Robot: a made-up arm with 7 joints.
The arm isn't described. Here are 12 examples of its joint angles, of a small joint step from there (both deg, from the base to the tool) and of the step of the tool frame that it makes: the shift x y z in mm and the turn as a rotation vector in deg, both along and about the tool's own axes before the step.
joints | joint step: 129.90 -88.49 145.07 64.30 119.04 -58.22 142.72 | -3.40 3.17 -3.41 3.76 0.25 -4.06 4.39
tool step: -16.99 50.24 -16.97 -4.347 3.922 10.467
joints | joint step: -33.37 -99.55 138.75 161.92 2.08 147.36 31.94 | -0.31 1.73 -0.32 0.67 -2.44 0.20 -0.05
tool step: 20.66 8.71 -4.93 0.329 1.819 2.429
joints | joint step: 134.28 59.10 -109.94 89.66 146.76 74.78 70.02 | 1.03 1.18 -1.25 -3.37 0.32 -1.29 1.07
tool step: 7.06 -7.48 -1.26 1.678 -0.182 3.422
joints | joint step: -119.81 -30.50 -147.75 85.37 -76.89 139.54 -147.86 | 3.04 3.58 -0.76 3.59 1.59 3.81 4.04
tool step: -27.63 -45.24 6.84 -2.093 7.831 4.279
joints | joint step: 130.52 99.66 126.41 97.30 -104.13 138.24 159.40 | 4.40 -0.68 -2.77 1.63 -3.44 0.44 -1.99
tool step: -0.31 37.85 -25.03 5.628 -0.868 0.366
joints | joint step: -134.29 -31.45 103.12 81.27 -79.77 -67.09 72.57 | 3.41 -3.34 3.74 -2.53 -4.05 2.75 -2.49
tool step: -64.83 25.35 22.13 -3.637 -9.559 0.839
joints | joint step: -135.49 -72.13 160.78 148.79 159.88 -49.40 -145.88 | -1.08 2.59 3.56 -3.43 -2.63 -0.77 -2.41
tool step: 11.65 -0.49 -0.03 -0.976 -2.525 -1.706
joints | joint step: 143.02 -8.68 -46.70 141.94 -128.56 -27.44 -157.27 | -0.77 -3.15 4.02 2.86 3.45 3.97 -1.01
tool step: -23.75 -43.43 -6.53 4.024 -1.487 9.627
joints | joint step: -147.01 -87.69 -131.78 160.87 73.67 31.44 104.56 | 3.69 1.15 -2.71 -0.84 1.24 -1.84 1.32
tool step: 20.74 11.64 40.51 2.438 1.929 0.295
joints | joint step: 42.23 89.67 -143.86 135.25 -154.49 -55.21 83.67 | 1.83 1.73 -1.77 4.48 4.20 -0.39 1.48
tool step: 41.84 -29.39 -24.03 0.145 6.778 -3.611
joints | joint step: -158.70 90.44 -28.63 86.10 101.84 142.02 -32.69 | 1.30 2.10 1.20 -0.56 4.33 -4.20 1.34
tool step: 23.21 5.62 15.14 3.760 2.531 1.477
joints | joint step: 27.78 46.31 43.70 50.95 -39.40 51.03 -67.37 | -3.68 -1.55 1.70 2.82 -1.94 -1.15 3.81
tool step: 6.42 -0.08 -38.03 -4.703 7.502 -0.497
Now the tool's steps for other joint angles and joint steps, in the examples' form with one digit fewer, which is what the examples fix.
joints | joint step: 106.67 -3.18 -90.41 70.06 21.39 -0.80 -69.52 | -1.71 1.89 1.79 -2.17 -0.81 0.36 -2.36
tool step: -15.1 -7.7 0.0 0.79 -5.01 -2.29
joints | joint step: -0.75 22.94 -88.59 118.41 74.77 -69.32 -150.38 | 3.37 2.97 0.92 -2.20 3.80 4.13 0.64
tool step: 22.9 -41.9 -12.4 6.69 0.22 7.04
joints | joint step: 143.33 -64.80 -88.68 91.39 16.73 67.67 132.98 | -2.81 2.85 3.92 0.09 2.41 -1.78 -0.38
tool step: 35.7 27.3 -20.0 -0.49 -4.76 -1.34
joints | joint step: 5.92 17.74 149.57 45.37 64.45 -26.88 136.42 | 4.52 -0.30 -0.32 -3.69 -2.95 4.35 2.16
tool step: 29.3 -14.6 26.3 6.11 5.09 -6.41
